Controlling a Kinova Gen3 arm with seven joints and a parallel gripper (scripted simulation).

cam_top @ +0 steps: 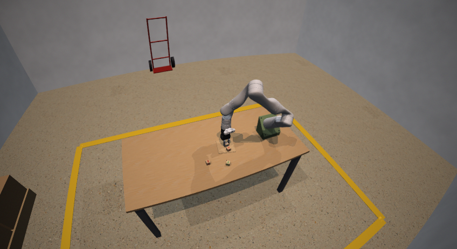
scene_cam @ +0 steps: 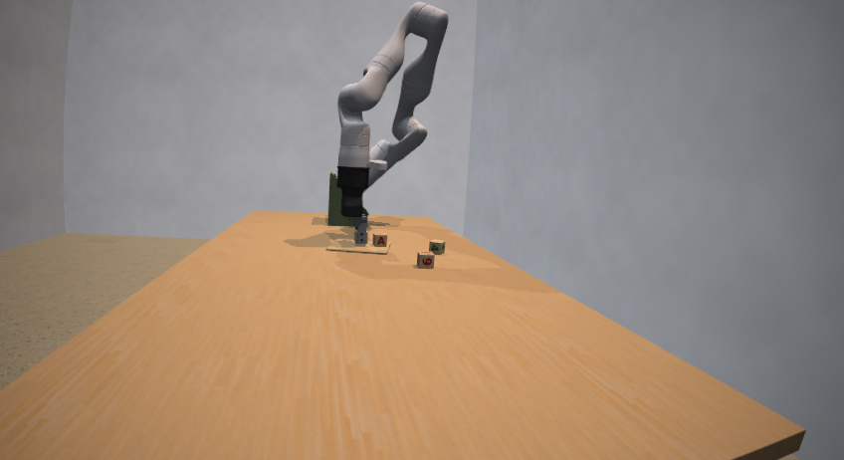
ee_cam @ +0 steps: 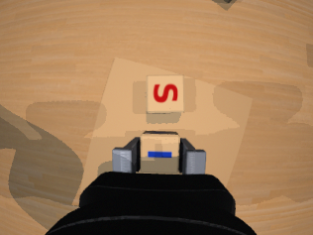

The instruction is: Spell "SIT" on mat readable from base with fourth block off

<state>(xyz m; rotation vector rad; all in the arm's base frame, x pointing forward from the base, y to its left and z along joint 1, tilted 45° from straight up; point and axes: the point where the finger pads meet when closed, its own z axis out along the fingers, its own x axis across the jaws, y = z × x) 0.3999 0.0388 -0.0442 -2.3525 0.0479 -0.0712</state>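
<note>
The tan mat is 30 mm below my hand. From my hand the other things lie so: green-marked block: 170 mm to the left, 70 mm ahead, 10 mm below; then blue-marked block: right at my hand; then E block: 210 mm ahead, 100 mm to the left, 10 mm below.
</note>
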